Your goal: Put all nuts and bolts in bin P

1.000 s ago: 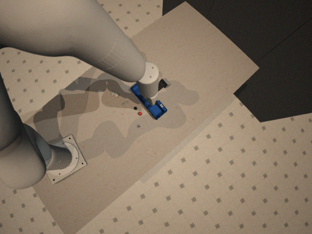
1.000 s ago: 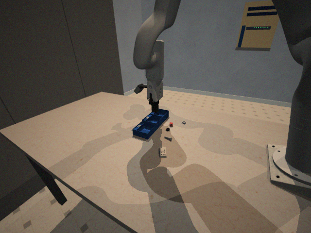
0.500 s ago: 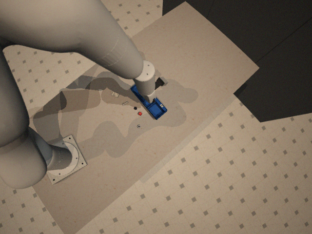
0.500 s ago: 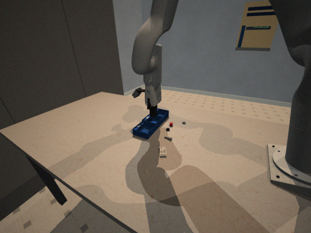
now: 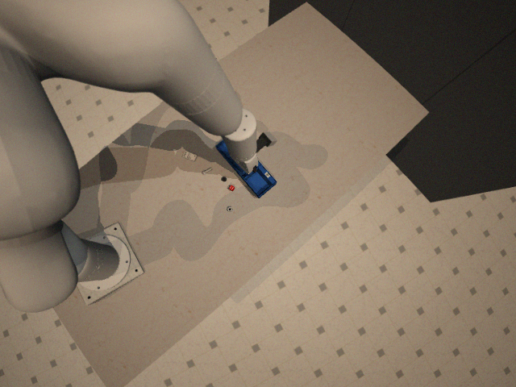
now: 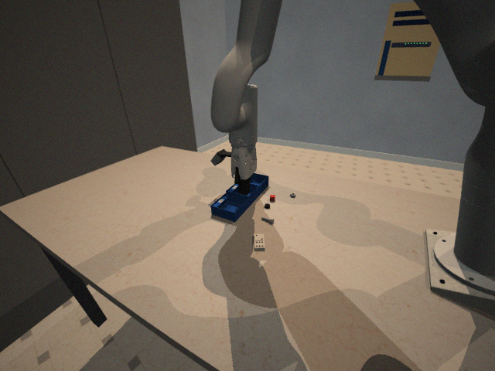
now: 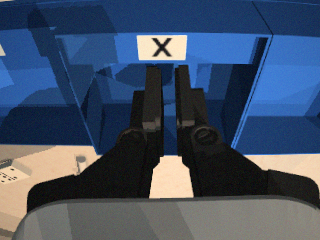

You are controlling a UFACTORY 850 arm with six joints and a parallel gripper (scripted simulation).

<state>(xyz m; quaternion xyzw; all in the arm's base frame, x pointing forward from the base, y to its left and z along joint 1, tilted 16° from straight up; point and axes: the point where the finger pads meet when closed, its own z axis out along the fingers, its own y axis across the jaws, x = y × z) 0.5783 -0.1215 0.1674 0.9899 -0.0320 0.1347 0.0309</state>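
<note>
Now: the blue bin 2 cm below my hand. From my hand the other things lie so: red die: 9 cm behind, 3 cm below, 2 cm to the right; black nut: 9 cm behind, 3 cm to the left, 3 cm below; grey bolt: 11 cm behind, 10 cm to the left, 3 cm below.
</note>
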